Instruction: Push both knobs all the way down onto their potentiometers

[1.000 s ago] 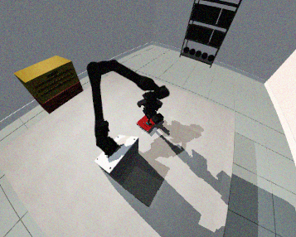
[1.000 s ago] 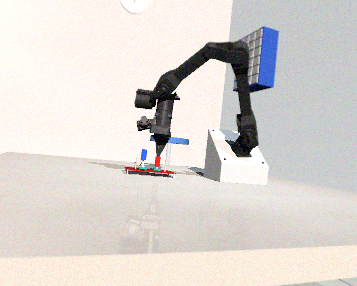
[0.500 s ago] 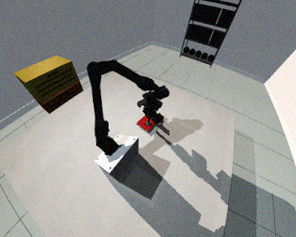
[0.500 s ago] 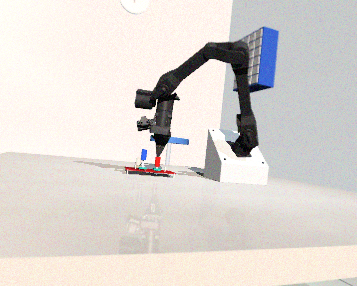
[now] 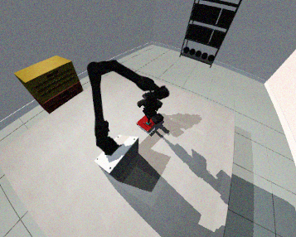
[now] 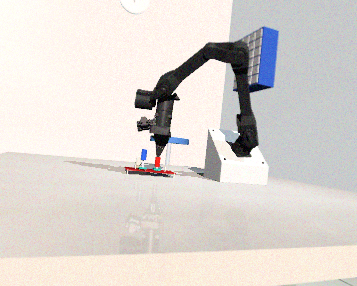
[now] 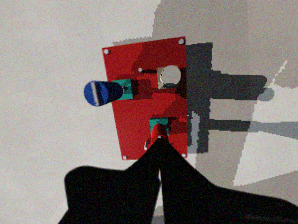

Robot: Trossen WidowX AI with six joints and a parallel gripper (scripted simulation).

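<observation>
Now: gripper tip 1 cm above the red knob. The rest, counted from my gripper tip: blue knob: 6 cm ahead, 3 cm to the left, 1 cm above.
</observation>
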